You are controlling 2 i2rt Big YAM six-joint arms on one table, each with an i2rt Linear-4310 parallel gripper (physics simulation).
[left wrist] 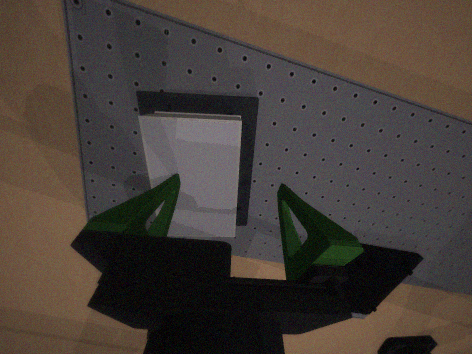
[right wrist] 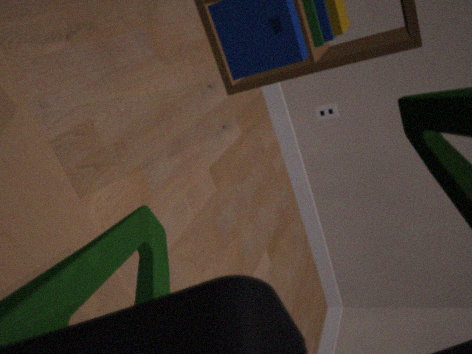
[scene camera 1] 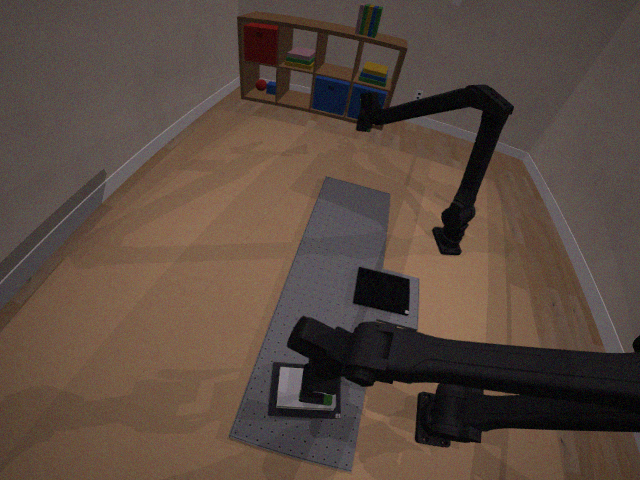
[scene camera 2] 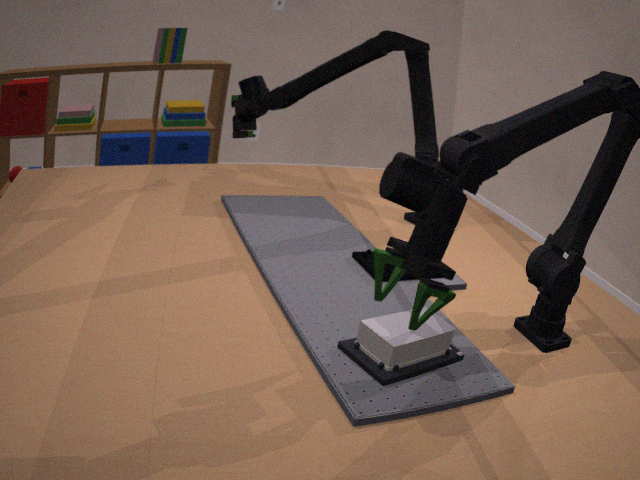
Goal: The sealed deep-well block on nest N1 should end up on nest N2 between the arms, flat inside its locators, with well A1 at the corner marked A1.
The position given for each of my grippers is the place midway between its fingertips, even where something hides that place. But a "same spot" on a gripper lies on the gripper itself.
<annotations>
My left gripper shows in the left wrist view, in scene camera 1 (305,371) and in scene camera 2; in the right wrist view it is out of frame. A white deep-well block shows in the left wrist view, in scene camera 1 (290,379) and in scene camera 2; in the right wrist view it is out of frame. One and the same spot on my left gripper: (left wrist: 116,242) is (scene camera 2: 420,277). One and the same spot on the white deep-well block: (left wrist: 204,149) is (scene camera 2: 386,326).
</annotations>
